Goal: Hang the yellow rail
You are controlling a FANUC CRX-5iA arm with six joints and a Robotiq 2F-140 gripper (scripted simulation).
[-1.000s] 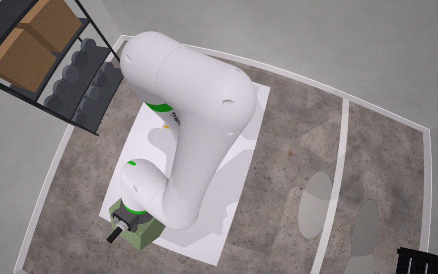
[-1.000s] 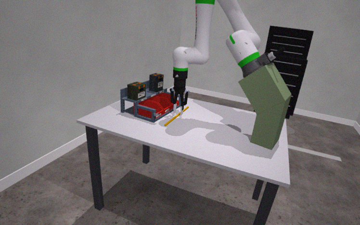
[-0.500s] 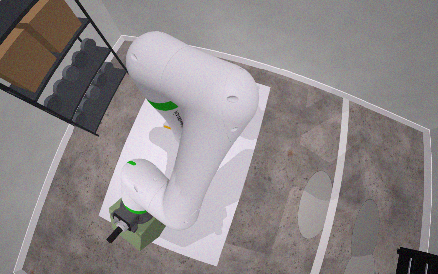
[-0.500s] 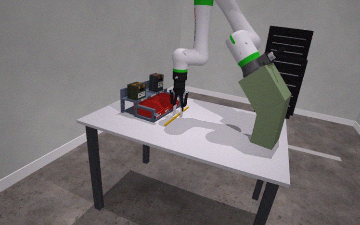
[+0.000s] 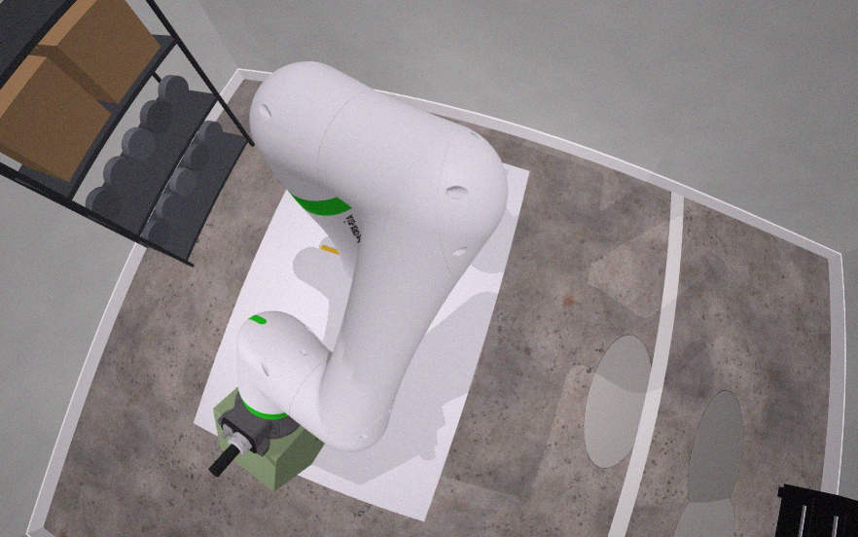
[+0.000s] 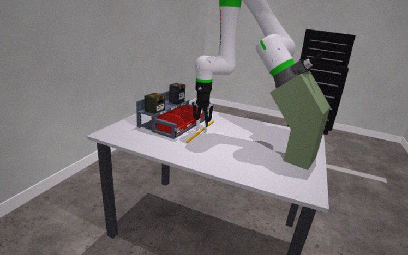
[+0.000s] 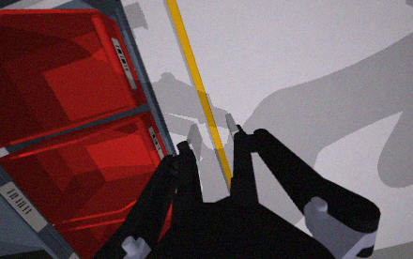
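Right now the yellow rail is 30 mm below my hand.
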